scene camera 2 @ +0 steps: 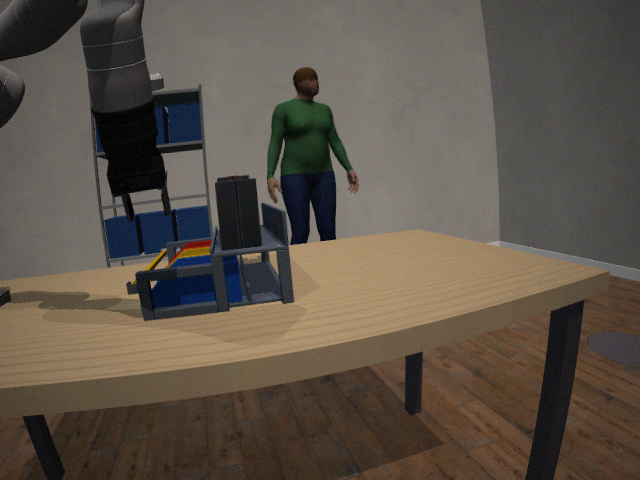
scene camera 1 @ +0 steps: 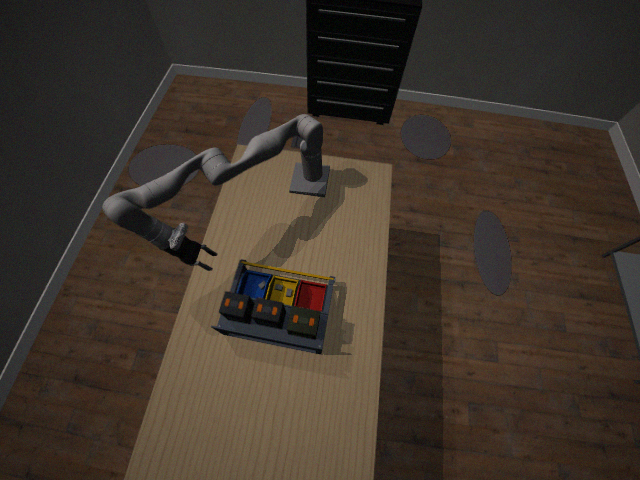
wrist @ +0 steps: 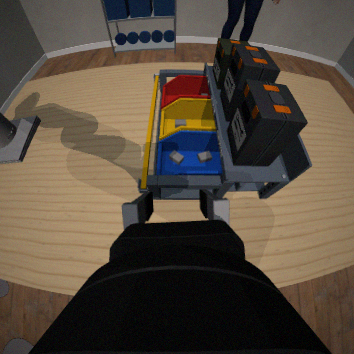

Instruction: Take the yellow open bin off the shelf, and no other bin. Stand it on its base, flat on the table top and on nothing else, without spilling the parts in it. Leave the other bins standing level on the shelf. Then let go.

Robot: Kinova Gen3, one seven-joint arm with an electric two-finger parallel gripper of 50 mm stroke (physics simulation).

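Places are measured from the arm's base along level axes (x ahead, y left, z up), in metres.
Where they show: gripper, fingertip midpoint: (scene camera 2: 149, 214) (scene camera 1: 212, 262) (wrist: 175, 200); arm's base, link origin: (scene camera 1: 312, 174) (wrist: 5, 135).
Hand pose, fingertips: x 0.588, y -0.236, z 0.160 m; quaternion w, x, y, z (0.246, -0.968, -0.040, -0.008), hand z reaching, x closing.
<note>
Each offset is from my fingertips to the centre of the thing. Level surfaces: height alone.
The yellow open bin {0.251 m left, 0.037 m ahead, 0.140 m down} (scene camera 1: 281, 299) (scene camera 2: 196, 252) (wrist: 192, 111) sits in the lower front row of the grey shelf (scene camera 1: 268, 334) (scene camera 2: 219, 284) (wrist: 240, 172), between the blue bin {0.139 m left, 0.040 m ahead, 0.140 m down} (scene camera 1: 250, 284) (scene camera 2: 180, 289) (wrist: 190, 165) and the red bin {0.363 m left, 0.032 m ahead, 0.140 m down} (scene camera 1: 311, 296) (scene camera 2: 199, 244) (wrist: 185, 90). Small grey parts lie in the yellow and blue bins. A yellow bar {0.248 m left, 0.069 m back, 0.123 m down} (scene camera 1: 289, 270) (scene camera 2: 152, 264) (wrist: 150, 135) runs along the shelf's front. My gripper (scene camera 1: 212, 260) (scene camera 2: 148, 215) (wrist: 175, 200) is open and empty, raised above the table near the blue bin's end of the shelf, apart from every bin.
Dark cases with orange latches {0.136 m left, 0.134 m ahead, 0.020 m down} (scene camera 1: 303, 321) (scene camera 2: 237, 217) (wrist: 265, 125) stand on the shelf's upper board, behind the open bins. The shelf stands on the wooden table {0.183 m down} (scene camera 1: 284, 413) (scene camera 2: 413, 289) (wrist: 70, 200). The arm's base plate (scene camera 1: 309, 187) is at the table's far end in scene camera 1.
</note>
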